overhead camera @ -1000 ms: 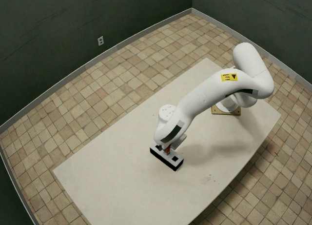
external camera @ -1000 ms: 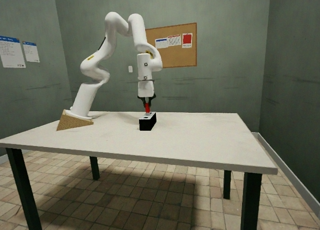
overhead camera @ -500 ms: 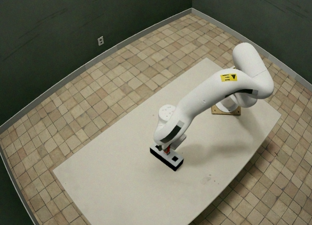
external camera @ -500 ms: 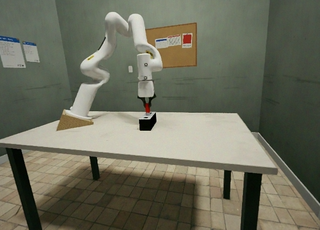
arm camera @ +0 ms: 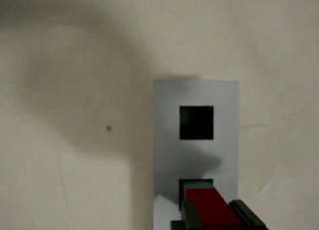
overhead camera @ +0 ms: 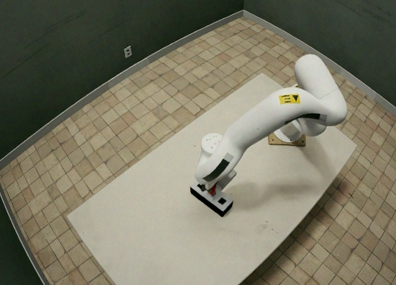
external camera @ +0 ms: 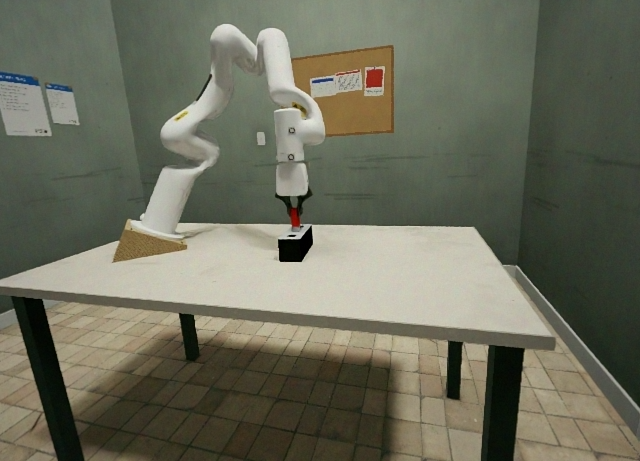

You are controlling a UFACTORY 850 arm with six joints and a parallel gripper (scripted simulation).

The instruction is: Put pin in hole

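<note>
The pin lies 20 mm below my hand. Round my hand: black block: 110 mm below.
</note>
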